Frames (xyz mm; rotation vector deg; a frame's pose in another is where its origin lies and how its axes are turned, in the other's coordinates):
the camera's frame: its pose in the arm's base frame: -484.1 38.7 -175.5 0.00 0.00 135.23
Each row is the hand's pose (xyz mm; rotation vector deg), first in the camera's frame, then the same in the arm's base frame.
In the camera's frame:
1: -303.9 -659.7 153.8 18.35 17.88 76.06
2: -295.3 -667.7 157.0 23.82 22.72 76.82
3: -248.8 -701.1 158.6 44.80 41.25 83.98
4: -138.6 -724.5 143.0 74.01 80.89 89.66
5: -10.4 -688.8 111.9 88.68 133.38 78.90
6: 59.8 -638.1 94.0 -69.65 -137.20 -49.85
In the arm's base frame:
1: 196.3 293.0 -21.7 11.81 -29.43 -144.81
2: 195.8 304.8 -18.5 14.60 -37.53 -141.58
3: 186.3 361.2 -16.9 23.68 -64.18 -120.51
4: 124.5 455.4 -32.5 44.48 -94.70 -76.07
5: 8.4 520.4 -63.6 72.57 -107.60 -26.04
6: -77.2 533.8 -81.5 91.26 -106.10 4.59

